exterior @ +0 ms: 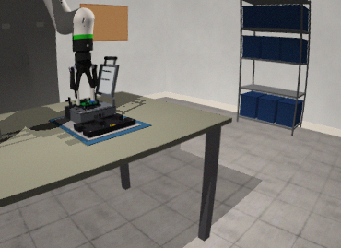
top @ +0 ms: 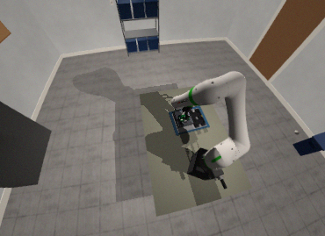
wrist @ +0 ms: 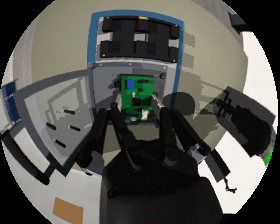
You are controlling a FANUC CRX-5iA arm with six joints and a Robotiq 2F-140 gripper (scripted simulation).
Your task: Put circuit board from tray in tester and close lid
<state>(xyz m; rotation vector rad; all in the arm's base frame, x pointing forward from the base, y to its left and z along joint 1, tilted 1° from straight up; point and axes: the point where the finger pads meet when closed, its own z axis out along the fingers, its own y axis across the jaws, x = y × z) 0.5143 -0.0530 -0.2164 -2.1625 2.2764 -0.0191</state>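
Right now the green circuit board is 2 cm below my hand. From my hand the other things lie so: tester lid: 13 cm ahead, 1 cm to the right, 8 cm above; then tester plate: 1 cm ahead, 1 cm to the left, 3 cm below.
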